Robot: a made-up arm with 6 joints. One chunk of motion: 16 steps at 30 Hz.
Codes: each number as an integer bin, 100 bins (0 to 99) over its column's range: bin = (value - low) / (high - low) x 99, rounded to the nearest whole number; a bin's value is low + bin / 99 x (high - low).
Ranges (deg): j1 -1..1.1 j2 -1.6..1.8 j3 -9.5..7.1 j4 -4.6..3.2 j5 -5.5..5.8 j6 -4.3..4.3
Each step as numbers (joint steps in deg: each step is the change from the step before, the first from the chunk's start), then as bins.
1 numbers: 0.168 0.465 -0.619 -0.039 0.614 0.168
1 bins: 55 60 53 58 54 51
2 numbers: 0.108 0.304 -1.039 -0.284 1.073 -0.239
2 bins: 52 55 50 55 58 47
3 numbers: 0.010 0.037 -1.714 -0.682 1.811 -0.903
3 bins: 48 48 46 50 64 39
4 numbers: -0.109 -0.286 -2.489 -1.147 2.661 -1.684
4 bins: 42 38 42 44 71 30
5 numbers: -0.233 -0.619 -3.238 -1.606 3.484 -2.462
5 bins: 36 29 37 38 79 21
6 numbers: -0.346 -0.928 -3.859 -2.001 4.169 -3.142
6 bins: 31 20 34 33 85 13
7 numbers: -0.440 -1.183 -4.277 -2.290 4.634 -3.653
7 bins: 26 12 31 29 89 7
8 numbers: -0.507 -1.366 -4.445 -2.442 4.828 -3.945
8 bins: 23 7 30 27 90 4
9 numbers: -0.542 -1.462 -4.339 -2.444 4.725 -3.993
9 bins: 22 4 31 27 90 4
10 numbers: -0.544 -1.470 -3.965 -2.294 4.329 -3.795
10 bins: 21 4 33 29 86 6
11 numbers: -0.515 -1.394 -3.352 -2.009 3.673 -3.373
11 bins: 23 6 37 33 80 11
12 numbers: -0.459 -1.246 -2.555 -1.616 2.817 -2.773
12 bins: 26 10 41 38 73 18
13 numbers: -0.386 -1.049 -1.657 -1.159 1.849 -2.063
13 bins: 29 16 47 44 64 26
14 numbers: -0.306 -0.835 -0.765 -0.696 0.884 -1.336
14 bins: 33 22 52 50 56 34
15 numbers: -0.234 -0.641 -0.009 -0.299 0.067 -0.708
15 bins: 36 28 57 55 49 41
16 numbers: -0.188 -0.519 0.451 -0.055 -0.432 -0.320
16 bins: 38 31 59 58 44 46
